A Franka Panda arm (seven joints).
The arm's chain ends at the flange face. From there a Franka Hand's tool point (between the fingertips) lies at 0.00 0.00 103.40 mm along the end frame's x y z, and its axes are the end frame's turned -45 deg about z.
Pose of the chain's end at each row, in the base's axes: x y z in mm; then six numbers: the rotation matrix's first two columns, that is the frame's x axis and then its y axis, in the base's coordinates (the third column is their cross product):
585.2 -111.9 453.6 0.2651 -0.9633 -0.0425 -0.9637 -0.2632 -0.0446
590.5 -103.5 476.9 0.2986 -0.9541 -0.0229 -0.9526 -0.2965 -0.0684
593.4 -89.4 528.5 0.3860 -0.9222 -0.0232 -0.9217 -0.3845 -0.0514
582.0 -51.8 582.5 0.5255 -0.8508 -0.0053 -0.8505 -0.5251 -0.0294
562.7 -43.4 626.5 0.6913 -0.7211 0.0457 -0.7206 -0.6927 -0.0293
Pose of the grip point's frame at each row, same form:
588.5 -106.4 350.4 0.8689 -0.4950 0.0015 -0.4940 -0.8673 -0.0616
596.5 -99.1 373.8 0.8847 -0.4650 0.0322 -0.4624 -0.8843 -0.0646
597.4 -85.1 425.3 0.9247 -0.3802 0.0199 -0.3788 -0.9240 -0.0528
584.3 -49.7 479.1 0.9730 -0.2303 0.0170 -0.2298 -0.9729 -0.0245
568.2 -44.7 523.3 0.9984 -0.0201 0.0530 -0.0207 -0.9997 0.0116

